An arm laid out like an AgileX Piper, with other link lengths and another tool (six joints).
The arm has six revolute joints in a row. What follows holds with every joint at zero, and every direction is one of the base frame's.
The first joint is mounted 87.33 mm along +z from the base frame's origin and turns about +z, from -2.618 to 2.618 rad.
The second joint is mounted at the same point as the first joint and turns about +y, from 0 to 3.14 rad.
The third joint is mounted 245.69 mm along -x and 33.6 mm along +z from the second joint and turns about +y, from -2.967 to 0 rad.
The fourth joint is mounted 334.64 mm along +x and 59.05 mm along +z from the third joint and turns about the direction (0.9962, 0, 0.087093), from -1.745 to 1.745 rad.
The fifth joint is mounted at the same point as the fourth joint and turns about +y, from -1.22 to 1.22 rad.
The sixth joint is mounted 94.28 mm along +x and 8.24 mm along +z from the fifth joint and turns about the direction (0.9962, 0, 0.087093), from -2.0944 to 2.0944 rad.
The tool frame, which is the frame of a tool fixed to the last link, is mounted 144.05 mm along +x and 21 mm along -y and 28.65 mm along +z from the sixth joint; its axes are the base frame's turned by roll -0.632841, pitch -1.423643 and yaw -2.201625 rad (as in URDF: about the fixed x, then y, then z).
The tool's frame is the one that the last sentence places.
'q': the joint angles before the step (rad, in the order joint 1, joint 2, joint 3, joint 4, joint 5, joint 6). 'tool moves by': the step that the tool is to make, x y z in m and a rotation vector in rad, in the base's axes. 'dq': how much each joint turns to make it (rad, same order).
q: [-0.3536, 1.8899, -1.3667, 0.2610, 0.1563, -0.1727]
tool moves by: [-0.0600, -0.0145, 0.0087, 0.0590, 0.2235, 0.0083]
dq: [-0.0798, -0.1258, 0.0003, -0.0850, 0.3614, 0.0241]
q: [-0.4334, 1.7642, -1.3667, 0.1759, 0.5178, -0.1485]
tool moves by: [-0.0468, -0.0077, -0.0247, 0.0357, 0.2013, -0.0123]
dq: [-0.0372, -0.0169, 0.0017, -0.0898, 0.2110, 0.0355]
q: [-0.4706, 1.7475, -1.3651, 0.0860, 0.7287, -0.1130]
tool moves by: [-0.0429, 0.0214, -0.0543, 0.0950, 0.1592, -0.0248]
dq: [0.0001, -0.0031, 0.1005, -0.0069, 0.0857, 0.0377]
